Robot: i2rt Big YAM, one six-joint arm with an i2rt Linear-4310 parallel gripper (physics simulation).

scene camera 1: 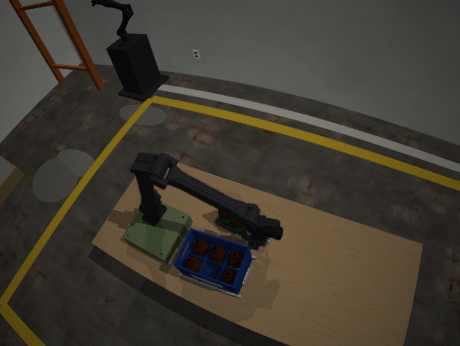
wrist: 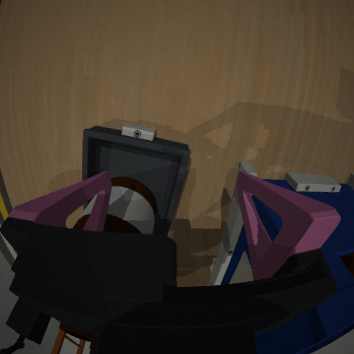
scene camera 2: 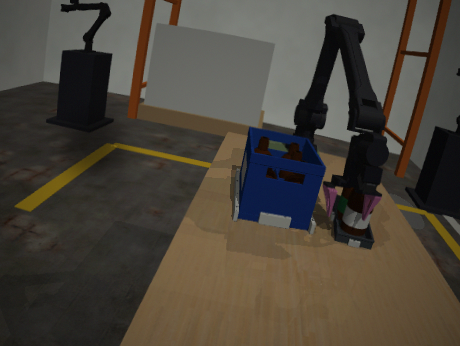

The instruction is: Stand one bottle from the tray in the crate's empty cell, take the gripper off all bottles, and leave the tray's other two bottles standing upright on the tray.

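Pixels of known places: gripper, fingertip midpoint: [scene camera 1: 262,241] [wrist: 173,178] [scene camera 2: 345,218]; arm's base at its link origin: [scene camera 1: 154,213].
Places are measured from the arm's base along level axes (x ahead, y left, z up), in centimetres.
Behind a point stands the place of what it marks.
Observation:
My gripper [scene camera 1: 262,244] @[x 54.4, y 11.9, z -1.1 cm] [scene camera 2: 349,214] @[x 54.4, y 11.9, z -1.1 cm] [wrist: 173,178] @[x 54.4, y 11.9, z -1.1 cm] is open, its pink fingers low at the tray's near end. A brown bottle with a white label [scene camera 2: 356,220] @[x 50.5, y 15.8, z -2.6 cm] [wrist: 135,202] @[x 50.2, y 14.7, z -3.2 cm] stands upright on the dark tray [scene camera 2: 366,243] @[x 55.6, y 19.0, z -6.1 cm] [wrist: 182,172] @[x 53.2, y 10.9, z -4.9 cm]; in scene view 2 it shows between the fingers, and in the wrist view it lies nearer the left finger, which overlaps its edge. Two green-labelled bottles [scene camera 1: 226,219] @[x 34.4, y 13.8, z 0.4 cm] [scene camera 1: 238,228] @[x 41.3, y 12.7, z -1.0 cm] stand behind it, partly hidden by the arm. The blue crate [scene camera 1: 200,278] @[x 38.9, y -17.0, z 1.3 cm] [scene camera 2: 280,200] @[x 54.0, y -5.4, z -0.6 cm] [wrist: 346,202] @[x 54.6, y -9.3, z -2.3 cm] holds several brown bottles; its empty cell [scene camera 1: 213,270] @[x 39.6, y -9.7, z -6.7 cm] is in the long side's middle.
The crate stands beside the tray, close to the gripper's right finger in the wrist view. White brackets [scene camera 1: 254,258] @[x 54.0, y 3.8, z -5.2 cm] [scene camera 2: 312,226] @[x 54.6, y 4.2, z -5.3 cm] [wrist: 312,182] @[x 55.0, y -4.1, z -4.8 cm] sit around the crate's foot. The arm's green base plate [scene camera 1: 157,235] @[x 8.1, y -9.0, z -0.5 cm] is behind the crate on the wooden table [scene camera 1: 340,270] @[x 93.4, y 15.1, z -7.4 cm] [scene camera 2: 235,295] @[x 86.8, y -10.3, z -7.5 cm].

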